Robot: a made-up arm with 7 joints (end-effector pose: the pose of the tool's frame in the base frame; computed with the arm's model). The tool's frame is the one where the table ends. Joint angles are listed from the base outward.
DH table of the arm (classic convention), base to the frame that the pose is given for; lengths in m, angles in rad. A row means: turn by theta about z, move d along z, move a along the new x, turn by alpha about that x. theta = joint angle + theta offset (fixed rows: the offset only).
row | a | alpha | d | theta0
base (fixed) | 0 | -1.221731 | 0 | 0
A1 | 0 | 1.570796 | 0 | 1.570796
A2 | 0 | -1.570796 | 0 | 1.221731
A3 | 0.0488 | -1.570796 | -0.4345 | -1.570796
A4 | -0.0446 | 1.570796 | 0 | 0
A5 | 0 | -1.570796 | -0.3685 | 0
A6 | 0 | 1.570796 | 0 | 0
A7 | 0 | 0 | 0 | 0
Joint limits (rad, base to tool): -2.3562..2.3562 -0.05..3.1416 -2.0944..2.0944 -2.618..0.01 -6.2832..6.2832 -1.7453..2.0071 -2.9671..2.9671
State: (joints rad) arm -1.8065 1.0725 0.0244 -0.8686 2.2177 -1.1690 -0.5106
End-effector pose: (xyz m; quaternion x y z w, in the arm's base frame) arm 0.4399 0.3026 0.5522 0.3099 0.7358 -0.5640 0.2109
Working (the frame after each row of the table, in the pose's form):
after base (fixed): 0.0000 0.0000 0.0000 -0.5736 0.0000 0.0000 0.8192
after A1: 0.0000 0.0000 0.0000 0.1724 -0.1158 -0.0204 0.9780
after A2: 0.0000 0.0000 0.0000 -0.3220 -0.7693 0.4796 0.2730
after A3: 0.3045 0.2289 0.2145 -0.1580 -0.6562 -0.4404 0.5920
after A4: 0.3365 0.2571 0.2015 0.3426 -0.9266 0.0093 0.1548
after A5: 0.4399 0.3026 0.5522 0.5214 0.6098 0.4079 0.4357
after A6: 0.4399 0.3026 0.5522 0.4857 0.6336 -0.4925 0.3465

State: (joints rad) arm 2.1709 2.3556 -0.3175 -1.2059 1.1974 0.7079 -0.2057
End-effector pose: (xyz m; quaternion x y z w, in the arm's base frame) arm -0.0787 0.6944 -0.1519 0.2332 0.7421 -0.3347 0.5319
Working (the frame after each row of the table, in the pose's form):
after base (fixed): 0.0000 0.0000 0.0000 -0.5736 0.0000 0.0000 0.8192
after A1: 0.0000 0.0000 0.0000 0.0513 -0.9408 -0.1659 0.2911
after A2: 0.0000 0.0000 0.0000 0.7274 0.1180 -0.3347 0.5873
after A3: 0.1138 0.4220 0.0110 0.1822 0.9407 -0.0096 0.2859
after A4: 0.1405 0.4555 0.0232 -0.1084 0.5007 -0.7412 0.4338
after A5: -0.0787 0.6944 -0.1519 -0.4125 0.5958 0.0756 0.6849
after A6: -0.0787 0.6944 -0.1519 0.3082 0.7143 -0.2783 0.5634

